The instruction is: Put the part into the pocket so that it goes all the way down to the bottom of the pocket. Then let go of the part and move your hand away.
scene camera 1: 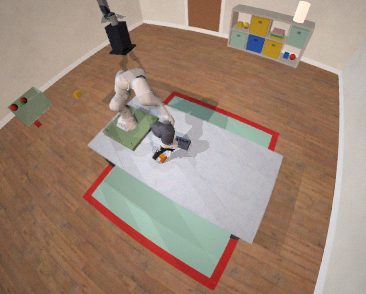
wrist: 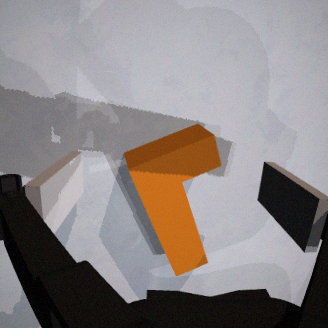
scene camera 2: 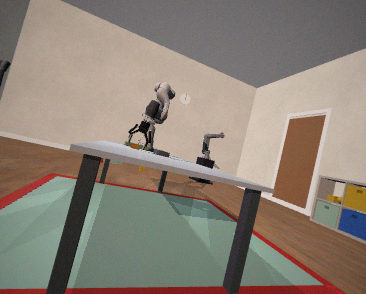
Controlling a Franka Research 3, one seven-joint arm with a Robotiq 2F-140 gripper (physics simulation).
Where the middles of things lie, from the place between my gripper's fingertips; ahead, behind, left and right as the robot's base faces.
Now: the orange part [wrist: 158, 168] 3 cm behind my hand and 1 cm below it.
